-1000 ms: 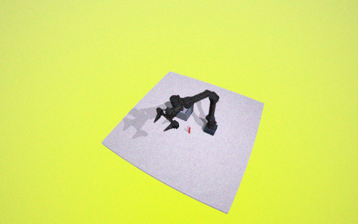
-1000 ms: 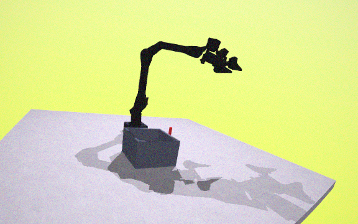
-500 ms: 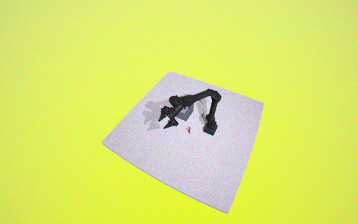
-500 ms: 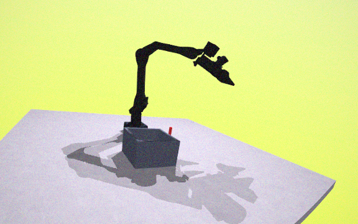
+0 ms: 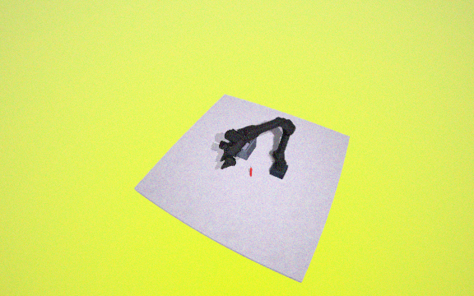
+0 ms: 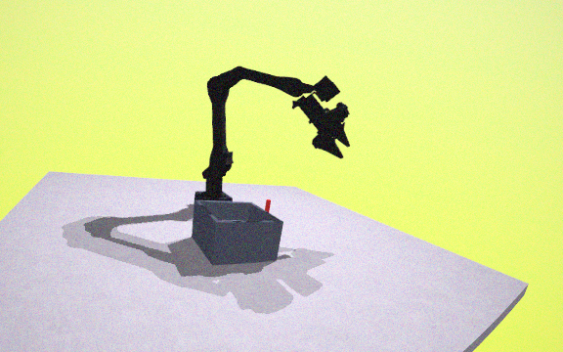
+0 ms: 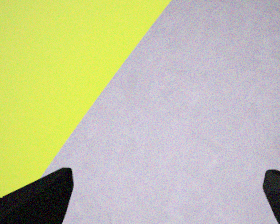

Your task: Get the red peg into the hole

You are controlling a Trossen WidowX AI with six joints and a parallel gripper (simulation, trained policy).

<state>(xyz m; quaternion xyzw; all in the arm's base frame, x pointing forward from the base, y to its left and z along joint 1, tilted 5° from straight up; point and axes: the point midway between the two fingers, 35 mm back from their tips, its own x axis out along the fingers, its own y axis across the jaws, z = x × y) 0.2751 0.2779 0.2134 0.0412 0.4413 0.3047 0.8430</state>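
Now: gripper tip 120 mm past the red peg, 170 mm to the left of it and 220 mm above it. Round my gripper tip: grey box: 30 mm ahead, 370 mm to the right, 240 mm below.
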